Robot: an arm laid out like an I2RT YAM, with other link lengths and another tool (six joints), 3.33 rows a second.
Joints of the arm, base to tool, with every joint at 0 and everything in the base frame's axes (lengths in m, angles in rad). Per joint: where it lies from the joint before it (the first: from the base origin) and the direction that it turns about. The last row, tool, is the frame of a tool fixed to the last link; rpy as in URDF.
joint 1: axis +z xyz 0 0 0.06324
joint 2: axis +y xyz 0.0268 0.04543 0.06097
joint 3: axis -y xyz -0.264 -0.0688 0
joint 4: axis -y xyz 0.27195 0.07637 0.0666
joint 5: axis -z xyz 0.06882 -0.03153 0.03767
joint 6: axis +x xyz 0.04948 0 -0.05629
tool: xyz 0.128 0.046 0 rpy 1.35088 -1.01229 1.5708
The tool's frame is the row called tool.
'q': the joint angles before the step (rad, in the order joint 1, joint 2, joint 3, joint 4, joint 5, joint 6). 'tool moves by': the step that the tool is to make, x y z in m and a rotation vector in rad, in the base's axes. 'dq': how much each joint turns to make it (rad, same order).
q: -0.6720, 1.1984, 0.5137, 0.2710, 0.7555, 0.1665
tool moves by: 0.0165, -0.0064, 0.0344, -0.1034, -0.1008, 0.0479
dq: -0.0055, -0.0045, -0.0016, 0.1711, -0.0449, -0.0457
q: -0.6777, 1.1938, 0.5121, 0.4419, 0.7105, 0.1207
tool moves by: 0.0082, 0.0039, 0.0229, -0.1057, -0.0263, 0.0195
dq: 0.0268, -0.0025, -0.0244, 0.1647, 0.0184, -0.0862
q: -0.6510, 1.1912, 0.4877, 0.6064, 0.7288, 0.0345
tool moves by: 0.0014, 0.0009, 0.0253, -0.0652, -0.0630, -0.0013
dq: 0.0076, -0.0166, 0.0006, 0.0847, 0.0095, -0.0183
